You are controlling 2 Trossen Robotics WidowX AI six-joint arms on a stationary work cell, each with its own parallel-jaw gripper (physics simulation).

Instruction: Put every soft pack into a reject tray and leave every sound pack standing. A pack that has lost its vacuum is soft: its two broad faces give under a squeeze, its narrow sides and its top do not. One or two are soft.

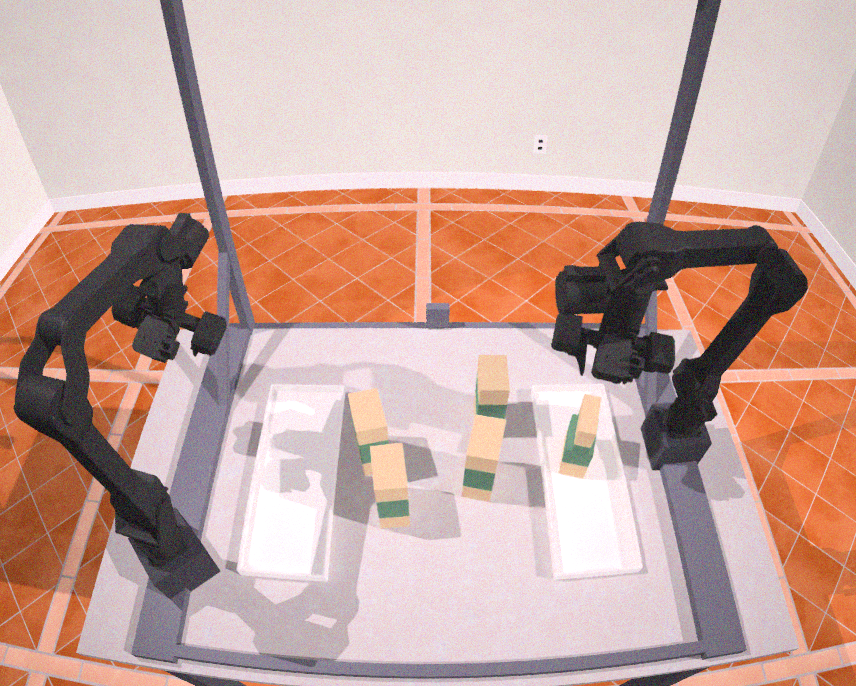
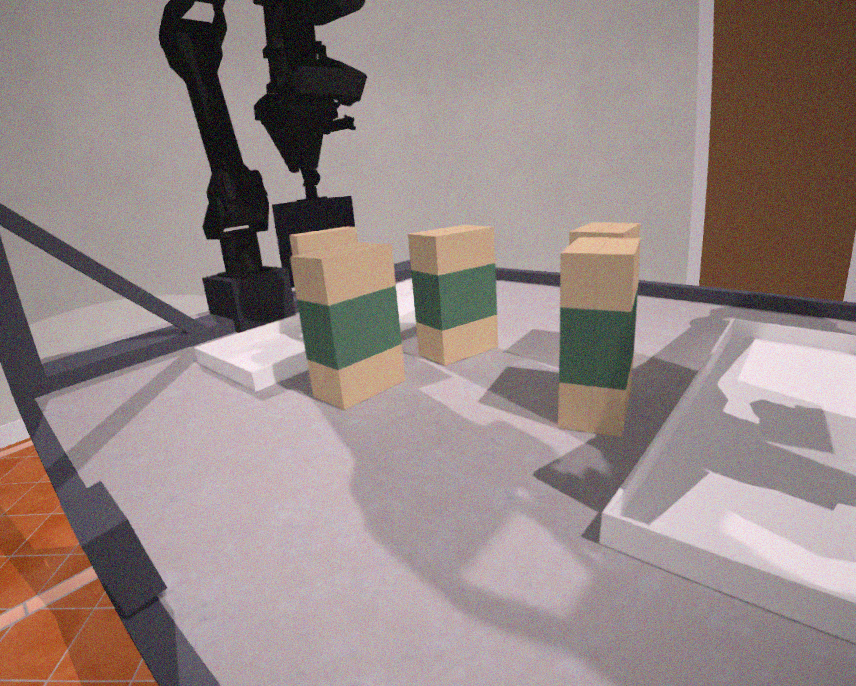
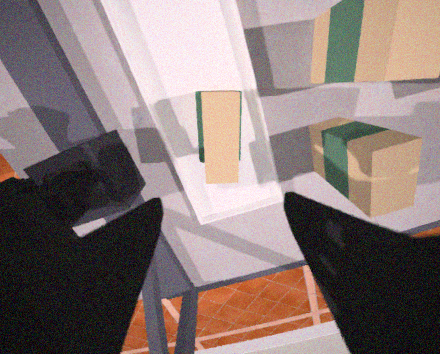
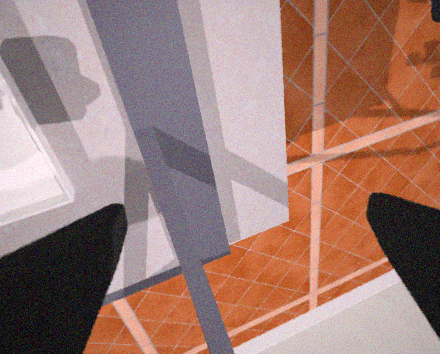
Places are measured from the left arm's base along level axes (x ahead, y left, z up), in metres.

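Pixels of known places: left gripper, between the fingertips: (image 2: 303, 171) (image 3: 223, 202); right gripper, between the fingertips: (image 4: 246, 209); left arm's base, origin of its link: (image 1: 682, 423) (image 2: 244, 272) (image 3: 77, 189); right arm's base, origin of its link: (image 1: 164, 544).
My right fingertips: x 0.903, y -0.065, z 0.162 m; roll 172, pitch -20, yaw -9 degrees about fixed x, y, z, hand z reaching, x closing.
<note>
For each thing: its top centre in the pictures, then the offset to it from my right fingertips.
- pack, centre of its top: (image 3: 221, 141) (image 2: 322, 231) (image 1: 590, 413) dx -0.699, dy +0.076, dz -0.098 m
- right-hand tray, centre of its top: (image 2: 351, 313) (image 3: 201, 96) (image 1: 584, 470) dx -0.710, dy +0.114, dz -0.219 m
- left-hand tray, centre of its top: (image 2: 790, 399) (image 1: 293, 471) dx -0.190, dy +0.104, dz -0.219 m
- small grey block, centre of its top: (image 2: 95, 506) (image 1: 437, 306) dx -0.458, dy -0.279, dz -0.184 m
One pack (image 1: 587, 421) (image 2: 325, 240) (image 3: 221, 140), tan with a green band, stands upright in the right-hand tray (image 1: 598, 573) (image 2: 251, 373). Outside the trays, two packs stand centre-right, one at the back (image 1: 493, 375) (image 2: 357, 335) (image 3: 387, 170) and one nearer the front (image 1: 484, 439) (image 2: 464, 292) (image 3: 345, 42). Two more stand centre-left, one at the back (image 1: 367, 414) (image 2: 596, 321) and one nearer the front (image 1: 389, 471) (image 2: 607, 227). My left gripper (image 1: 615, 370) (image 3: 223, 202) is open and empty, above the tray's back end. My right gripper (image 1: 165, 344) (image 4: 246, 209) is open and empty at the left edge.
The left-hand tray (image 1: 282, 575) (image 2: 714, 569) (image 4: 65, 197) holds no pack and lies close beside the centre-left packs. Grey frame posts (image 1: 196, 128) (image 1: 682, 121) rise at the back corners. A small grey block (image 1: 437, 314) sits at the back edge's middle.
</note>
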